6 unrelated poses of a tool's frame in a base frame.
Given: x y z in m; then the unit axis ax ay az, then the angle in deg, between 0 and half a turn.
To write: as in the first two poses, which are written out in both.
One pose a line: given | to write
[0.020 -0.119 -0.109 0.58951 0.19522 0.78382 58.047] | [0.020 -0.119 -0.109 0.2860 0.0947 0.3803 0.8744]
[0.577 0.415 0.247 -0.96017 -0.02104 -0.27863 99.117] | [0.577 0.415 0.247 -0.7308 -0.0160 -0.2121 0.6487]
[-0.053 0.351 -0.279 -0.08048 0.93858 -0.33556 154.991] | [-0.053 0.351 -0.279 -0.0786 0.9163 -0.3276 0.2165]
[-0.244 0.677 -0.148 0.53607 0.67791 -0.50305 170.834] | [-0.244 0.677 -0.148 0.5344 0.6757 -0.5014 0.0799]
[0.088 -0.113 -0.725 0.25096 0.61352 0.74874 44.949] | [0.088 -0.113 -0.725 0.0959 0.2345 0.2862 0.9240]
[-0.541 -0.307 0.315 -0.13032 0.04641 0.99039 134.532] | [-0.541 -0.307 0.315 -0.1202 0.0428 0.9134 0.3865]
